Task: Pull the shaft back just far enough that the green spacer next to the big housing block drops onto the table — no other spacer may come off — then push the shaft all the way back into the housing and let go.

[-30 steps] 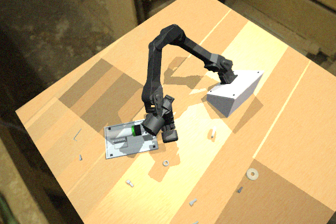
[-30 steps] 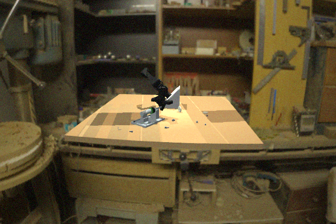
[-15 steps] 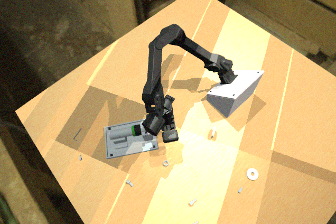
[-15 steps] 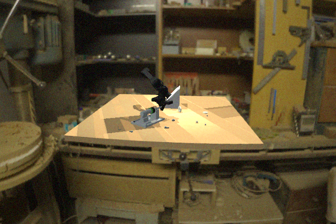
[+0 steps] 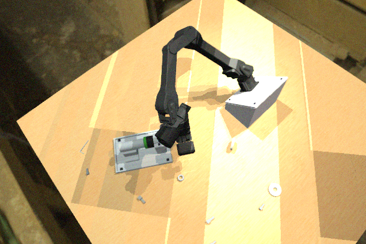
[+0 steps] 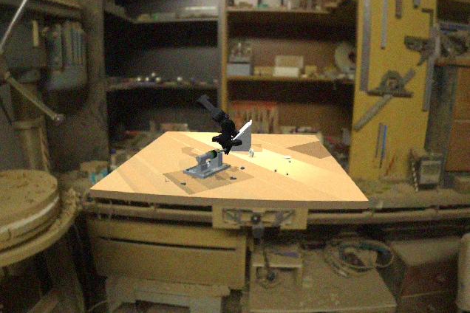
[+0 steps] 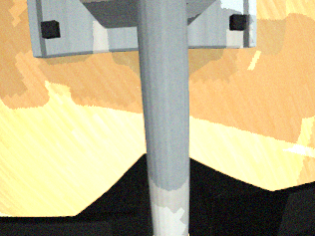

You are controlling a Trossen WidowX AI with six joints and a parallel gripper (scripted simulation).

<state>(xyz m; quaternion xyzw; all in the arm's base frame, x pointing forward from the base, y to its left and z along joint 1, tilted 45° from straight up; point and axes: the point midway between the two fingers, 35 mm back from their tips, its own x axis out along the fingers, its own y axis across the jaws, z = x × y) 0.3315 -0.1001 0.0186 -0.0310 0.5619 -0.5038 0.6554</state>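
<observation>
Right now my gripper tip is 6 cm short of the grey shaft, 5 cm to the left of it and 3 cm below it. Also, from my gripper tip: green spacer 11 cm ahead, 9 cm to the right, 3 cm above; then allen key 30 cm ahead, 32 cm to the right, 4 cm below.
</observation>
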